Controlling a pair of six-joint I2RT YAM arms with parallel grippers.
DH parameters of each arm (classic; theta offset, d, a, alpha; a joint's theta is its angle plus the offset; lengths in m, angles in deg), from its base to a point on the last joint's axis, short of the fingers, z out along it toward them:
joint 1: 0 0.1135 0.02 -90
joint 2: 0 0 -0.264 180
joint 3: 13.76 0 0.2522 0
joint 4: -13.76 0 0.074 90
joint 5: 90 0 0 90
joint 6: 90 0.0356 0 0
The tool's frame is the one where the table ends.
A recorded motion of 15 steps. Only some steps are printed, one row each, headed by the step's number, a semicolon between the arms.
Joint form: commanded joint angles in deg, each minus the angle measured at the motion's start. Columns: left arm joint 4, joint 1, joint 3, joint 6, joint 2, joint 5; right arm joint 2, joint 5, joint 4, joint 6, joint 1, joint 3.
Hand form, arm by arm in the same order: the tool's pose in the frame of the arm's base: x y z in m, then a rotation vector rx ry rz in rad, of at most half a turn. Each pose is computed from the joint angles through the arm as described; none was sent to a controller.
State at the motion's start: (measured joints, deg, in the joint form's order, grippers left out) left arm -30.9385 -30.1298 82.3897 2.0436 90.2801 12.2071; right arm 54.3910 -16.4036 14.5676 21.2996 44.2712 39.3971
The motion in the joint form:
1: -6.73 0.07 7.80 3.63 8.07 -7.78; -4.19 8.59 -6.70 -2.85 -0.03 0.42
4: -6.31 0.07 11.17 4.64 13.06 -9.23; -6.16 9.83 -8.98 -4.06 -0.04 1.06
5: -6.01 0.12 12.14 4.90 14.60 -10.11; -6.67 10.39 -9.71 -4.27 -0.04 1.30
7: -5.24 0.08 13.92 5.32 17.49 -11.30; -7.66 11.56 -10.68 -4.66 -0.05 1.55
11: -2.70 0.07 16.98 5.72 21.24 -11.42; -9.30 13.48 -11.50 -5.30 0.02 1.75
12: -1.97 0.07 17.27 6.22 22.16 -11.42; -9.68 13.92 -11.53 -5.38 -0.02 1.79
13: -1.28 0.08 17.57 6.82 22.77 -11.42; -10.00 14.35 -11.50 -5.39 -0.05 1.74
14: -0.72 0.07 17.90 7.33 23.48 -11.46; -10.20 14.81 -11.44 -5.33 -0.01 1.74
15: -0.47 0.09 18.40 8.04 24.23 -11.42; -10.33 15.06 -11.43 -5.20 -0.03 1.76
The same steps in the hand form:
1: 0.3324 -0.1955 0.3208 0.7681 2.2607 -0.2948; 0.1485 0.1513 0.3264 -0.4867 1.6289 0.9435
4: 0.3515 -0.2056 0.3077 0.7814 2.2749 -0.2530; 0.1435 0.1454 0.3325 -0.4840 1.6172 0.9124
5: 0.3577 -0.2081 0.3031 0.7796 2.2787 -0.2314; 0.1423 0.1437 0.3343 -0.4787 1.6165 0.9021
7: 0.3688 -0.2140 0.2940 0.7806 2.2822 -0.2025; 0.1400 0.1404 0.3371 -0.4661 1.6113 0.8823
11: 0.3852 -0.2235 0.2876 0.7774 2.2487 -0.2029; 0.1359 0.1351 0.3418 -0.4442 1.5926 0.8540
12: 0.3888 -0.2256 0.2834 0.7865 2.2433 -0.1990; 0.1351 0.1338 0.3431 -0.4368 1.5862 0.8484
13: 0.3915 -0.2271 0.2815 0.7958 2.2325 -0.1951; 0.1345 0.1327 0.3438 -0.4291 1.5817 0.8437
14: 0.3943 -0.2288 0.2787 0.8044 2.2256 -0.1906; 0.1340 0.1320 0.3445 -0.4212 1.5782 0.8402
15: 0.3971 -0.2302 0.2762 0.8179 2.2202 -0.1853; 0.1338 0.1315 0.3450 -0.4150 1.5766 0.8392

